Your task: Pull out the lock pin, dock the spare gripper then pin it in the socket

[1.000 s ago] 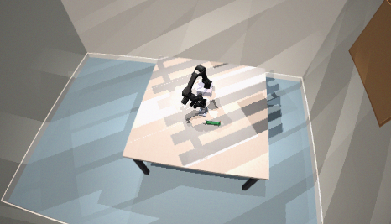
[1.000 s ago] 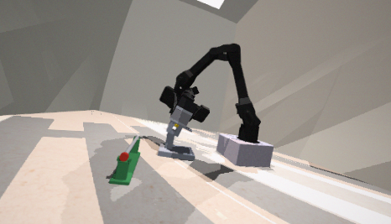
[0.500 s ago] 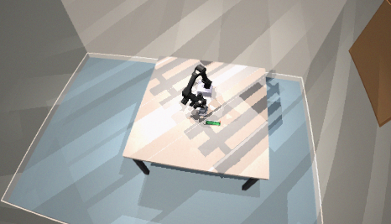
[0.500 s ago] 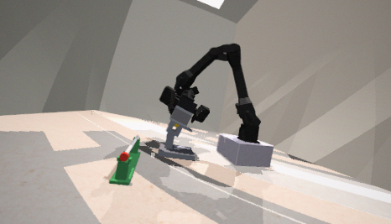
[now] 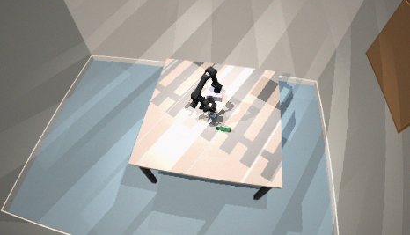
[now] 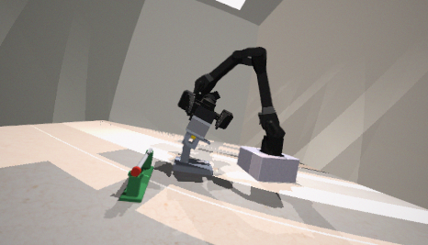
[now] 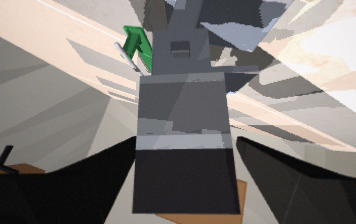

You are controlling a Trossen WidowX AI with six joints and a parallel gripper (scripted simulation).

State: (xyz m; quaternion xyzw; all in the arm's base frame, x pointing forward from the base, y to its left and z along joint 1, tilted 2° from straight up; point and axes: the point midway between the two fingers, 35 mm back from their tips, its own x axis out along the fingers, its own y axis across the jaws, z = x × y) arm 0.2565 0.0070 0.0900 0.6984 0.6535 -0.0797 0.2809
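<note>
Right now the spare gripper is 2 cm to the right of my gripper tip, 2 cm below it and 1 cm ahead of it. From my gripper tip the other things lie so: mount 9 cm below, 2 cm to the right, 1 cm ahead; green rack 12 cm below, 11 cm ahead, 10 cm to the left.
</note>
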